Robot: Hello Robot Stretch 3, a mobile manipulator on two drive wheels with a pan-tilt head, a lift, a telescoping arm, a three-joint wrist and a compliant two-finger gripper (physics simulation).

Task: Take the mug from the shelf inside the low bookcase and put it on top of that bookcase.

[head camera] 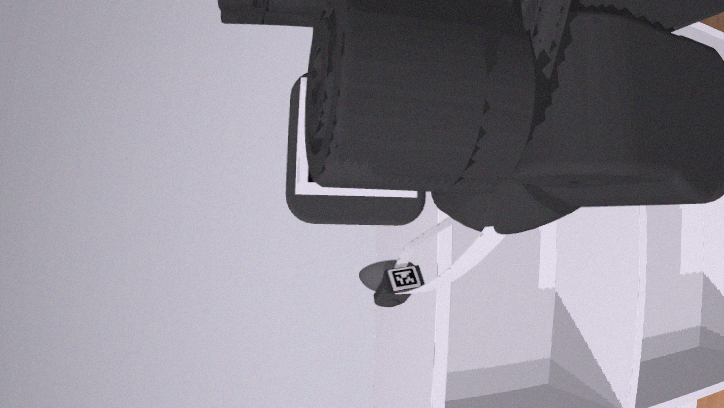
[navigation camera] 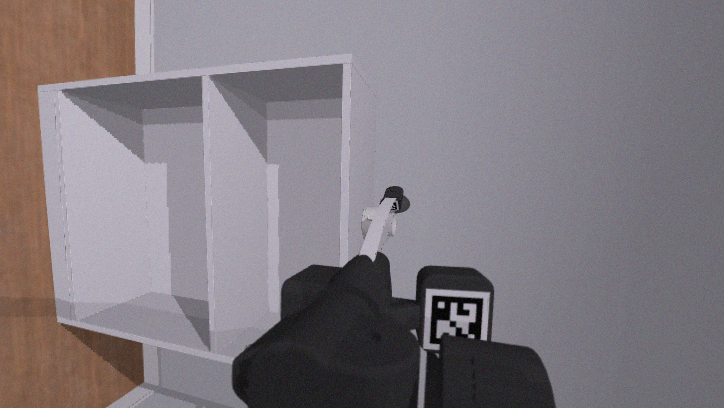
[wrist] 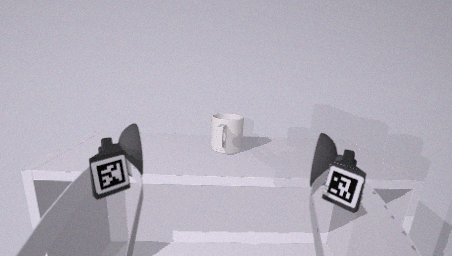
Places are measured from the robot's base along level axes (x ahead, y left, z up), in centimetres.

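Pixels of known places: gripper, fingertip midpoint: (navigation camera: 394, 250).
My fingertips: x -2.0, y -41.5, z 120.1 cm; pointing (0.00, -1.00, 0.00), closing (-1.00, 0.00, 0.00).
Note:
Behind a point stands the place of what it marks.
The white mug (navigation camera: 367, 216) {y -76.9, x -0.6, z 107.7 cm} (wrist: 233, 137) stands upright on the top board of the low white bookcase (head camera: 441, 329) {y -63.7, x 14.8, z 105.2 cm} (navigation camera: 346, 152) {y -63.6, x 14.9, z 105.3 cm} (wrist: 200, 180), with its handle towards the wrist camera. In the navigation view a finger covers part of it; in the head view it does not show. My gripper (head camera: 390, 284) (navigation camera: 395, 199) (wrist: 227, 147) {y -41.5, x -2.0, z 120.1 cm} is open, its fingers wide apart. In the wrist view the mug appears small, centred between the fingertips and beyond them, apart from both.
The dark wrist and arm cover much of the head view's top. The bookcase's open compartments face the robot, below its top board. A plain wall stands behind it. Brown wooden floor shows at the navigation view's left, with a pale board at the lower left.

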